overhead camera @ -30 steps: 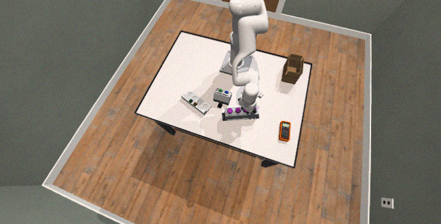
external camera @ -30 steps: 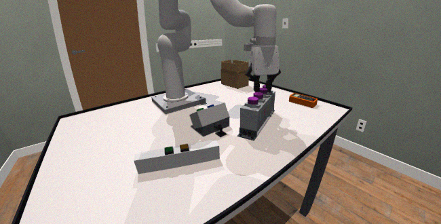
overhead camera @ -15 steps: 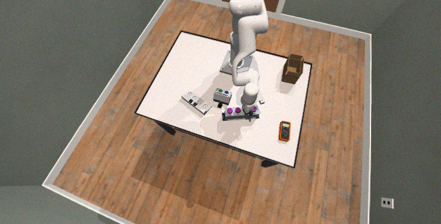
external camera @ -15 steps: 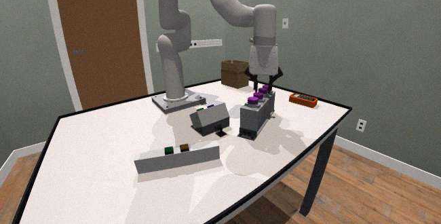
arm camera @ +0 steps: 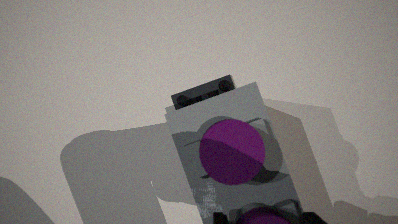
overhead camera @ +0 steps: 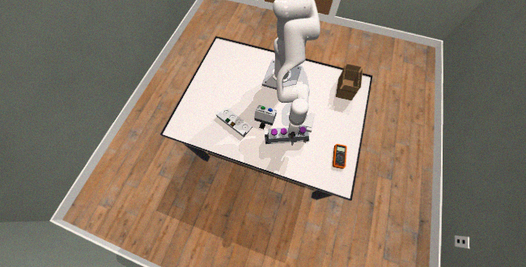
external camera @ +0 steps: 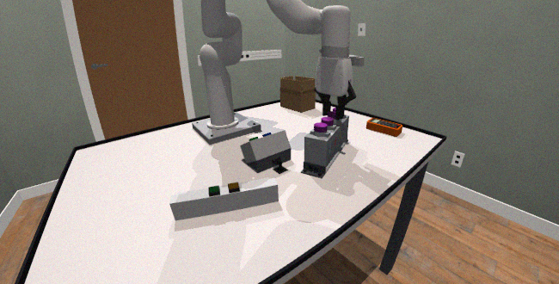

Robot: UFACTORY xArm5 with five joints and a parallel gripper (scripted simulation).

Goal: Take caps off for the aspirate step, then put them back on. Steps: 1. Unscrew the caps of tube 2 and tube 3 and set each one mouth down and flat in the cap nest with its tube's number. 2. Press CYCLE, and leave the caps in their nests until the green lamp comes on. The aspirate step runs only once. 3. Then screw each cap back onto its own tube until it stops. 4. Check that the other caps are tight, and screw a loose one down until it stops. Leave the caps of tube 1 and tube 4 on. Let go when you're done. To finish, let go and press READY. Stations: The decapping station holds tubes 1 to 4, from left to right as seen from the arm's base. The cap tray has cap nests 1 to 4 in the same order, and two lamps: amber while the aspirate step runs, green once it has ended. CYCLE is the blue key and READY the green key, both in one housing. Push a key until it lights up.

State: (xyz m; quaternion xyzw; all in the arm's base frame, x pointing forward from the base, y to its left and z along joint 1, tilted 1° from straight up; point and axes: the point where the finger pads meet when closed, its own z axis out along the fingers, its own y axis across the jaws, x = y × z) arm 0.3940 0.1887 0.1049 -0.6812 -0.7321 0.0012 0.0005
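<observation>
Right now the purple cap is 1 cm below my hand. Also, from my hand: key housing 8 cm behind, 19 cm to the right, 8 cm below; blue key 10 cm behind, 17 cm to the right, 6 cm below; grey decapping station 1 cm ahead, 2 cm to the right, 13 cm below.
</observation>
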